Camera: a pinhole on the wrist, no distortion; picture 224 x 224 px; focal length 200.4 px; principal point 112.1 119.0 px. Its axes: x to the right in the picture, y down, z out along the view. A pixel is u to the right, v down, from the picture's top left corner.
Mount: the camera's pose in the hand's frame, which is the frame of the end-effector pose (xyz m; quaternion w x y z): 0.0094 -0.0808 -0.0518 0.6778 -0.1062 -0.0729 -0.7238
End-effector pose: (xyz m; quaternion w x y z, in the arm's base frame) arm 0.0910 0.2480 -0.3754 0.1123 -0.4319 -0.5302 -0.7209
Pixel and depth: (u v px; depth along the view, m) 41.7 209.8 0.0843
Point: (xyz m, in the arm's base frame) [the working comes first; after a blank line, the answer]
In the camera's frame: -0.0296 0.0382 0.0843

0.0481 0.2958 -0.3567
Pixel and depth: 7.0 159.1 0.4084
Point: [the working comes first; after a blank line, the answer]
In the camera's frame: -0.2142 0.0817 0.4084

0.2970 0.4398 -0.1153
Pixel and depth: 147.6 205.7 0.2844
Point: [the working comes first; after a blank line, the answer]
In the camera's frame: 0.0504 0.1230 0.2844

0.0787 0.5177 -0.2979
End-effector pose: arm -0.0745 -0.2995 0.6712 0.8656 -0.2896 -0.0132 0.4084
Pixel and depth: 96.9 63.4 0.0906
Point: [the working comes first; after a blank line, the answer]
In the camera's frame: -0.0069 -0.0251 0.0906

-0.0556 -0.3145 0.7280
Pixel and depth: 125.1 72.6 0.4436
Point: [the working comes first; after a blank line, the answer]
In the camera's frame: 0.0288 -0.1027 0.4436

-0.2286 -0.1546 1.0045
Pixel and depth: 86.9 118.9 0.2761
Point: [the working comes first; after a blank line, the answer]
In the camera's frame: -0.0347 -0.0001 0.2761

-0.1255 -0.1686 0.8262
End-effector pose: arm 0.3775 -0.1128 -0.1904 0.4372 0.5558 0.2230 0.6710
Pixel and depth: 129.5 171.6 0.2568
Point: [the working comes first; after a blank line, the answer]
In the camera's frame: 0.0223 0.0674 0.2568

0.5798 -0.0532 -0.1185
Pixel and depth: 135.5 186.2 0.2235
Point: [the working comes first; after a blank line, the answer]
In the camera's frame: 0.0261 0.0749 0.2235

0.5544 -0.0362 -0.1342
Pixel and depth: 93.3 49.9 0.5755
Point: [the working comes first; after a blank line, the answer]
In the camera's frame: -0.0540 -0.1984 0.5755

0.8029 -0.4009 -0.0328
